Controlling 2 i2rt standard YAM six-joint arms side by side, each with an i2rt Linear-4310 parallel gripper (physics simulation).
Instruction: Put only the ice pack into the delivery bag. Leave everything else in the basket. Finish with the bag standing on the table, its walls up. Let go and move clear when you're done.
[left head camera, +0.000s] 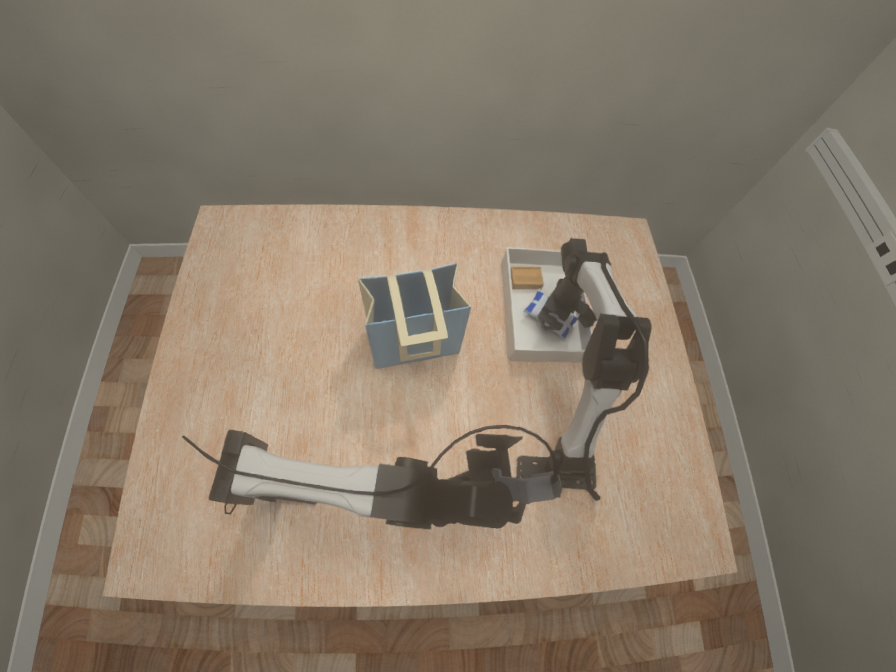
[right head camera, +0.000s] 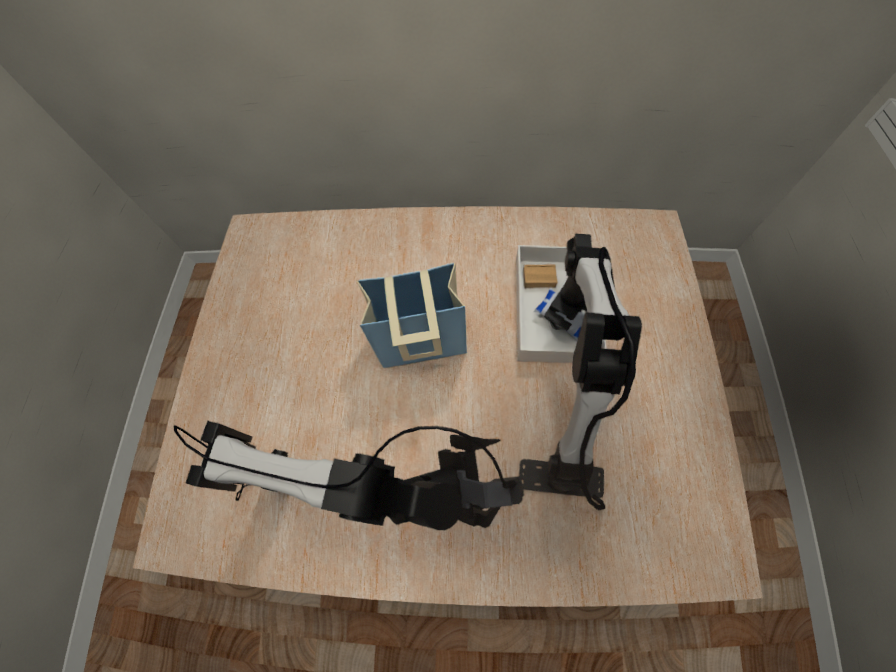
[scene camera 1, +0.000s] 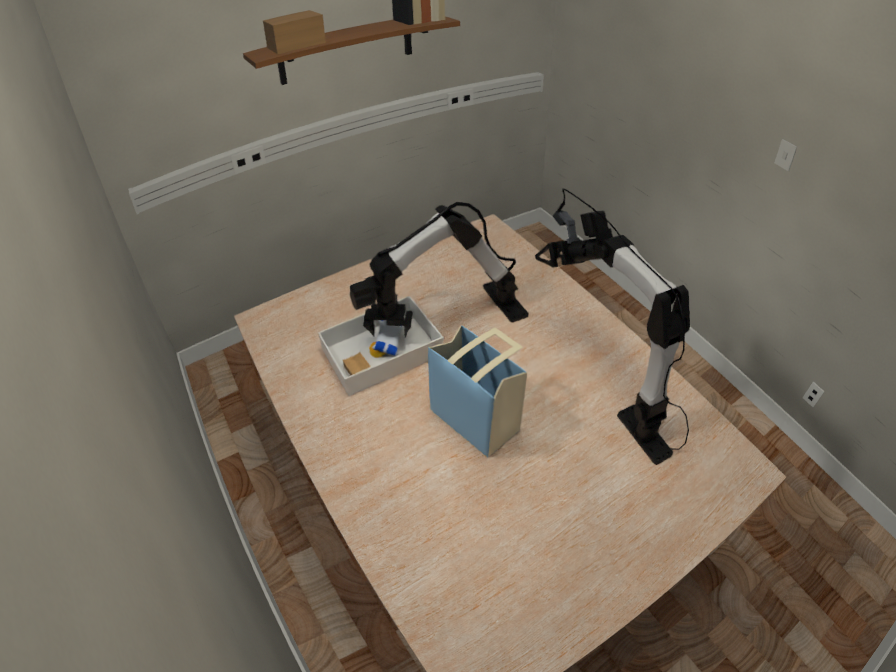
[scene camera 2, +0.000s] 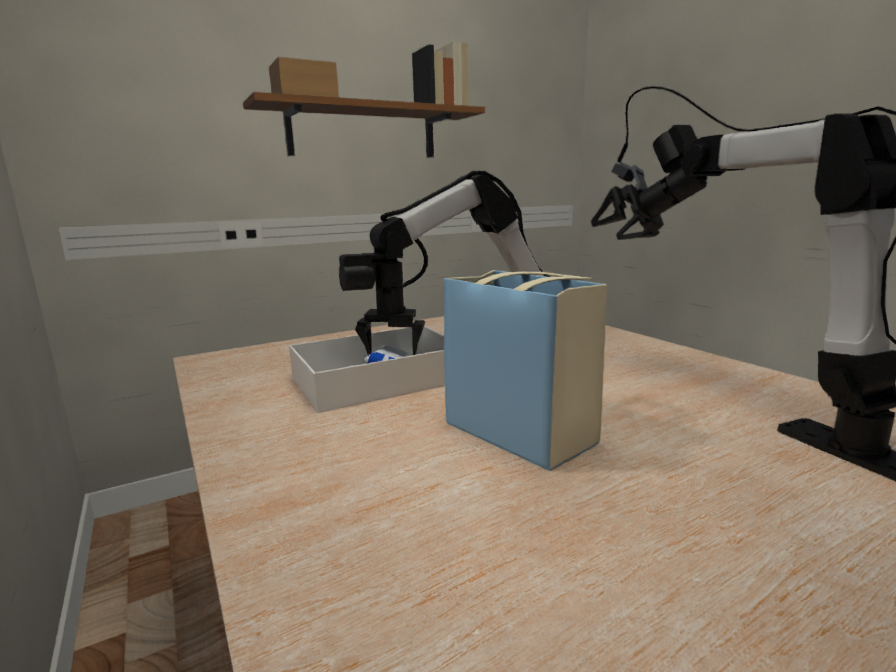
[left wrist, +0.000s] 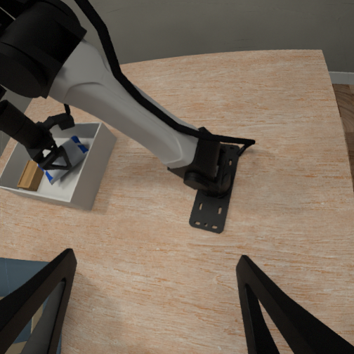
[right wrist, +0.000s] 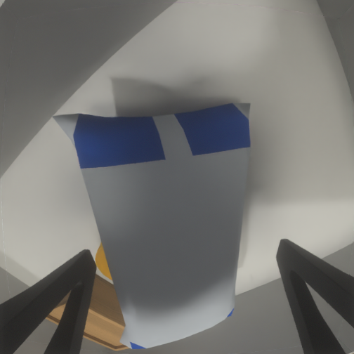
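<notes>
The silver ice pack (right wrist: 170, 215) (scene camera 1: 385, 348) (scene camera 2: 383, 355) with blue end marks lies in the grey-white basket (left head camera: 510, 318) (scene camera 1: 390, 376) (scene camera 2: 376, 383). My right gripper (right wrist: 184, 254) (scene camera 2: 392, 352) is open and points down inside the basket, one finger on each side of the pack; whether they touch it is unclear. The blue delivery bag (left head camera: 383, 347) (right head camera: 452, 336) (scene camera 1: 459, 405) (scene camera 2: 499, 368) stands upright left of the basket in the head views, walls up, cream handles over its opening. My left gripper (left wrist: 157, 259) (scene camera 2: 607, 229) is open and empty, high above the front of the table.
A tan block (left head camera: 526, 277) (right head camera: 539, 275) (right wrist: 100, 310) lies in the basket's back left corner in the head views. An orange-yellow round thing (right wrist: 102, 260) (scene camera 1: 374, 349) shows partly from under the pack. The left arm reaches across the table's front. A shelf (scene camera 2: 361, 105) hangs on the wall.
</notes>
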